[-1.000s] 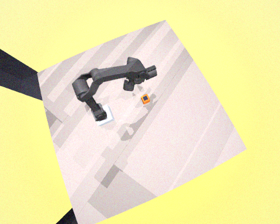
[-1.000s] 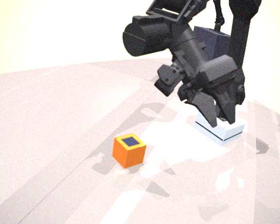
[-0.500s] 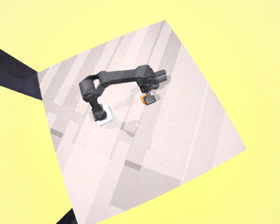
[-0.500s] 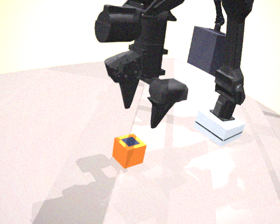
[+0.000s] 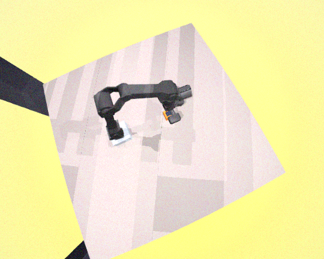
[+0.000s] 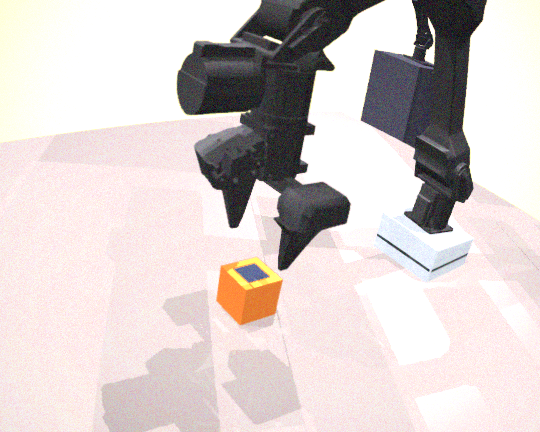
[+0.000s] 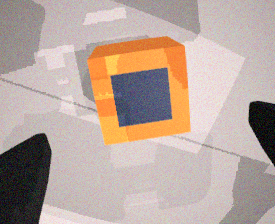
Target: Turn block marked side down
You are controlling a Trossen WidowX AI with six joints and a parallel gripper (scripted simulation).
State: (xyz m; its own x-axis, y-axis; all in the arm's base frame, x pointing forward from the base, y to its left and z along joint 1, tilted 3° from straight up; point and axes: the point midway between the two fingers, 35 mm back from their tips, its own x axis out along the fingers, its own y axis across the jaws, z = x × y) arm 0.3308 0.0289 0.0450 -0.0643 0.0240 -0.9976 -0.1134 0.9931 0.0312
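The orange block lies 50 mm below my gripper tip.
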